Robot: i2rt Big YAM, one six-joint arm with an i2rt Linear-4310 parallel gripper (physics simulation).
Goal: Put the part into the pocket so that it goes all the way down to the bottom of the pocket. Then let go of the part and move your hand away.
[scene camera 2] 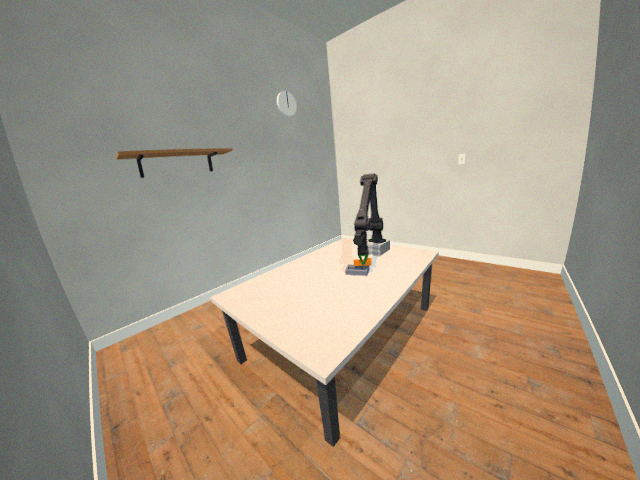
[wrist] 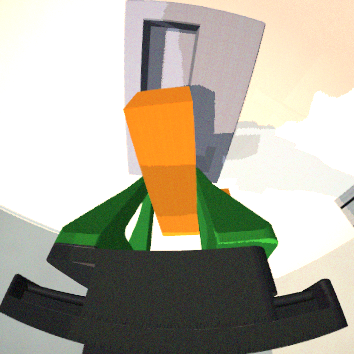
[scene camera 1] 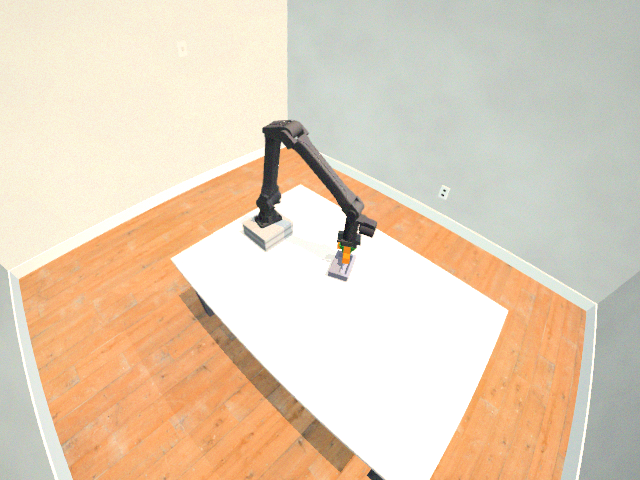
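Where they show: gripper, between the fingertips: (scene camera 2: 363, 263) (wrist: 173, 175) (scene camera 1: 346, 252); arm's base, origin of its link: (scene camera 2: 377, 241) (scene camera 1: 268, 219).
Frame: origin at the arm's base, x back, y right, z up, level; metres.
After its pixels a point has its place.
Note:
The part (scene camera 1: 346, 255) {x -0.401, y -0.168, z 0.007 m} (scene camera 2: 362, 262) (wrist: 167, 130) {x -0.405, y -0.161, z 0.008 m} is an orange L-shaped bar; its short foot peeks out behind the right finger in the wrist view. My gripper (scene camera 1: 346, 248) {x -0.373, y -0.195, z -0.016 m} (scene camera 2: 363, 258) {x -0.373, y -0.195, z -0.016 m} (wrist: 173, 175) {x -0.373, y -0.195, z -0.016 m} has green fingers shut on the part and points down. The grey block (scene camera 1: 338, 275) {x -0.435, y -0.104, z -0.053 m} (scene camera 2: 356, 272) {x -0.430, y -0.188, z -0.060 m} (wrist: 227, 60) {x -0.395, y -0.114, z -0.046 m} lies on the table under the part. Its pocket (wrist: 172, 55) {x -0.425, y -0.138, z -0.077 m} shows its far end in the wrist view; the part hides the nearer stretch. The part is above the block, outside the pocket, and casts a shadow on the block's right side. The exact gap is hard to tell.
The arm stands on a light grey striped base box (scene camera 1: 267, 235) {x -0.098, y 0.058, z 0.001 m} (scene camera 2: 381, 248) {x -0.057, y -0.087, z -0.026 m} at one end of the white table (scene camera 1: 372, 341) {x -0.747, y -0.029, z -0.082 m} (scene camera 2: 310, 310) {x -0.855, y -0.294, z -0.081 m}. A wooden shelf (scene camera 2: 175, 152) and a round clock (scene camera 2: 286, 103) are on the wall, away from the arm.

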